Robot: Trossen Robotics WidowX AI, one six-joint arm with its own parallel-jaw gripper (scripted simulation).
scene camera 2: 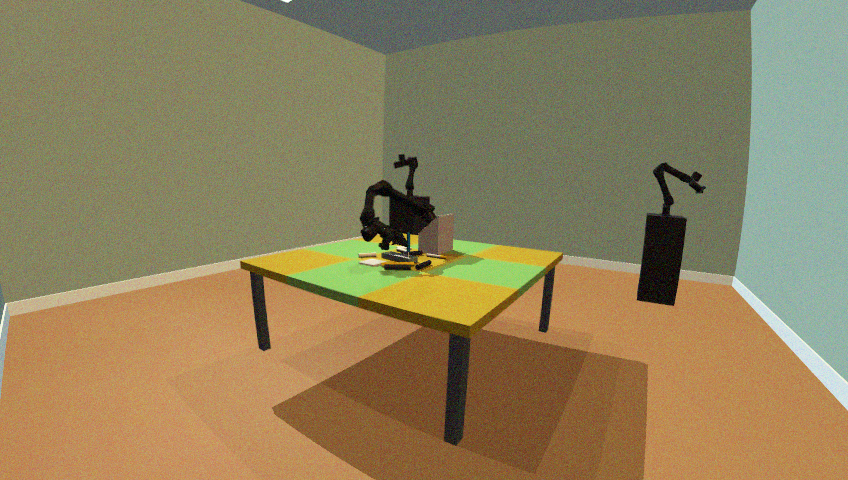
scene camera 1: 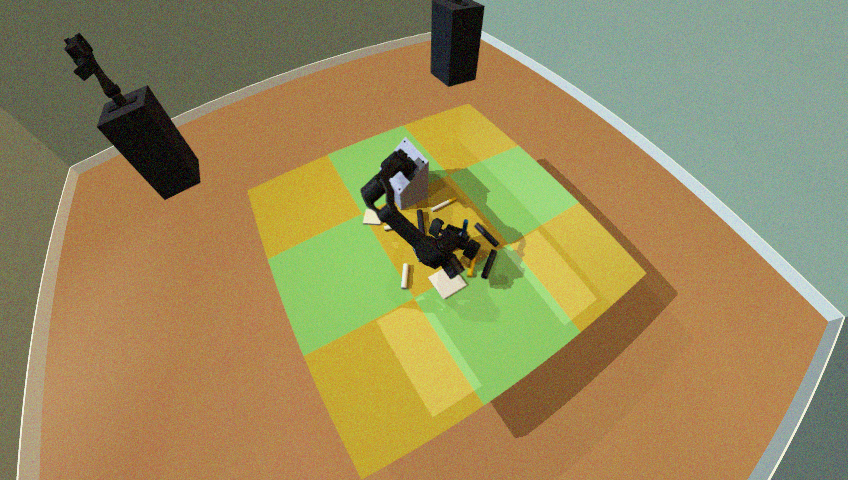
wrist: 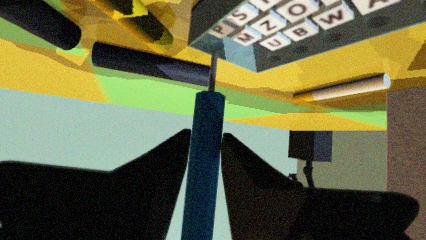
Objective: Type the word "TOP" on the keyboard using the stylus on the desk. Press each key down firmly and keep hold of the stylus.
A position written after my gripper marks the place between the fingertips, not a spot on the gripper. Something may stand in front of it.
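Observation:
A beige pen (wrist: 381,81) is there in the wrist view, and so is a dark cylinder (wrist: 109,56). The same view shows my gripper (wrist: 206,137), and scene camera 1 gives me another look at the gripper (scene camera 1: 464,231).

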